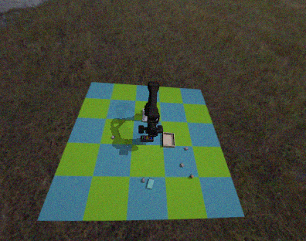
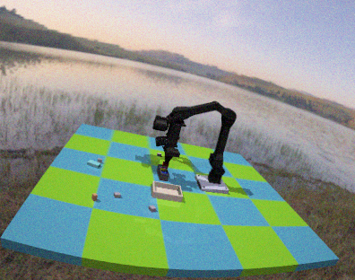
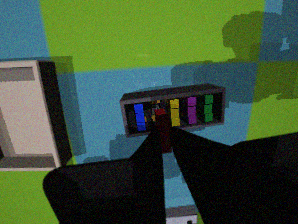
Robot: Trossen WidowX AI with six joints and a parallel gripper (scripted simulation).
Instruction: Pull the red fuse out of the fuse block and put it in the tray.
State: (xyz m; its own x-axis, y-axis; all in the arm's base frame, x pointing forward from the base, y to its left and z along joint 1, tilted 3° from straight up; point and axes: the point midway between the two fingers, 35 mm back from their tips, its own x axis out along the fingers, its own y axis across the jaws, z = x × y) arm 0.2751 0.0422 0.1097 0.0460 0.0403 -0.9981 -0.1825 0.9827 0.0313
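The tray lies 2 cm behind my gripper tip, 17 cm to the left of it and 8 cm below it. From my gripper tip the other things lie so: light blue block: 35 cm ahead, 6 cm to the left, 8 cm below; then red fuse: 1 cm below.
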